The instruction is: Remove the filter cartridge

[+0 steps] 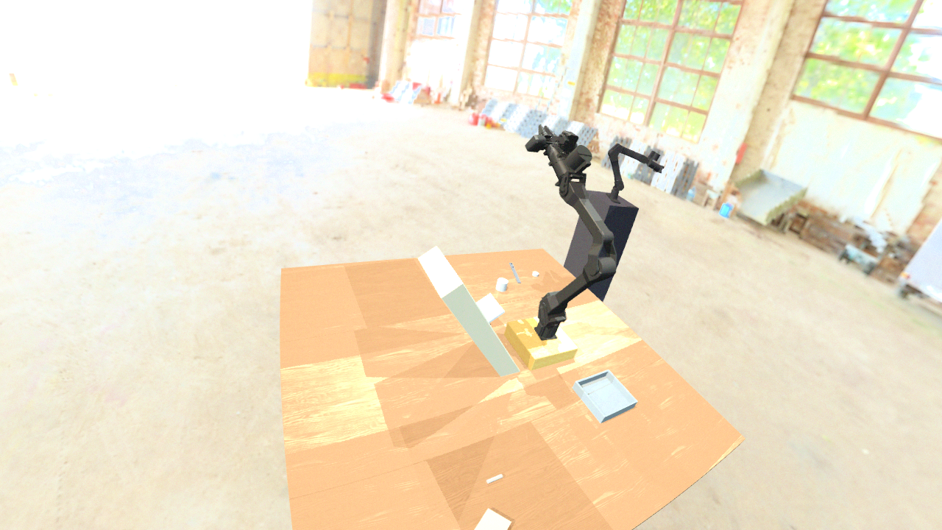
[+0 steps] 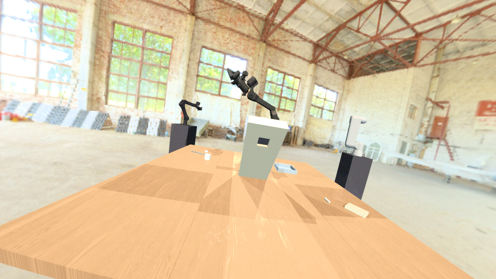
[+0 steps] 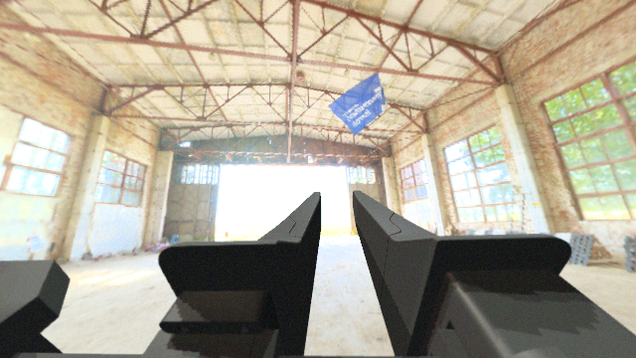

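Now: the white round filter cartridge 41 cm below my gripper tip, 33 cm to the left of it and 31 cm ahead of it. Round my gripper tip: pale block (85 cm to the left, 68 cm below, 35 cm ahead); then small white stick (72 cm to the left, 68 cm below, 30 cm ahead); then tray (68 cm below, 56 cm to the left, 14 cm behind).
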